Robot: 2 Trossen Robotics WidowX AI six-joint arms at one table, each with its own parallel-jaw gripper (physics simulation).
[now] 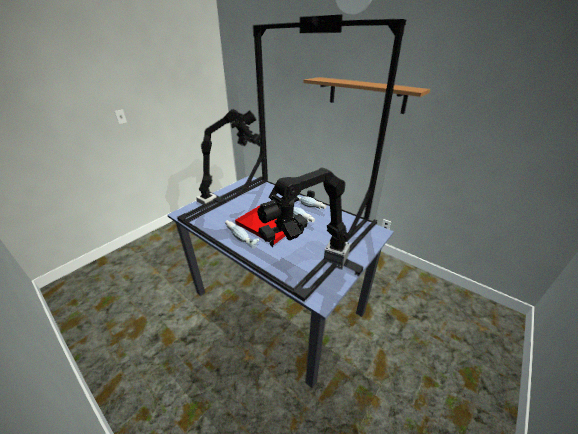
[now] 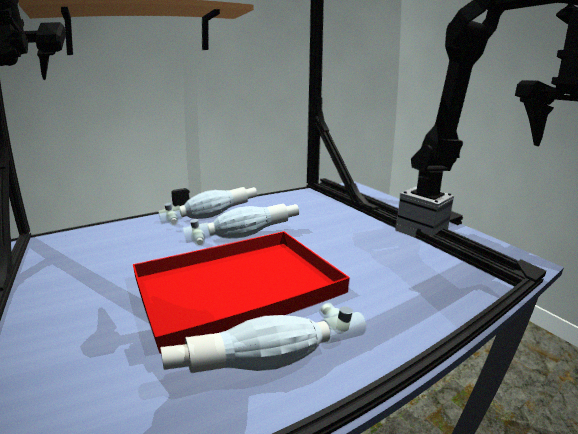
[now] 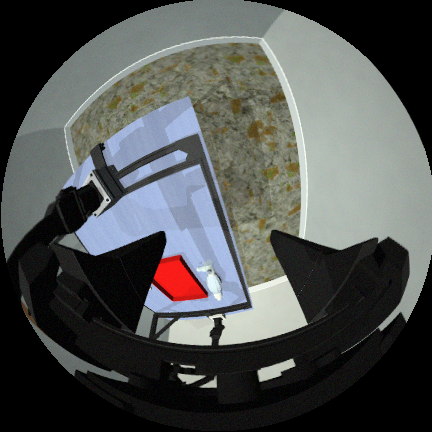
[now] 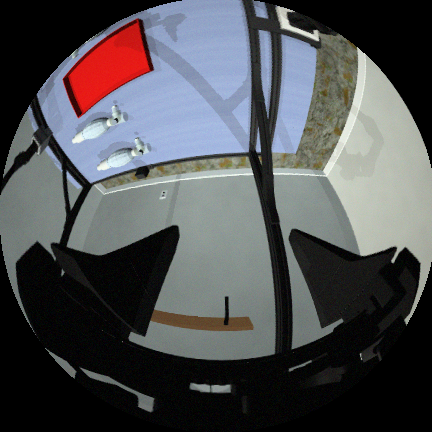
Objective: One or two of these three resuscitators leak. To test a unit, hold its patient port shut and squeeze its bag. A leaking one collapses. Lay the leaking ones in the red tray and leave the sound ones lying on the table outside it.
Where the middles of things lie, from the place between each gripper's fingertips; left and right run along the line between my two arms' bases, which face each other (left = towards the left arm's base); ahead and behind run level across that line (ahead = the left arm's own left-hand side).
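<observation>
The red tray (image 2: 208, 291) is well ahead of my right hand, a long way to the left of it and also far below it. As for my left hand, it is a long way beyond the tray, far above it and well to the left of it.
</observation>
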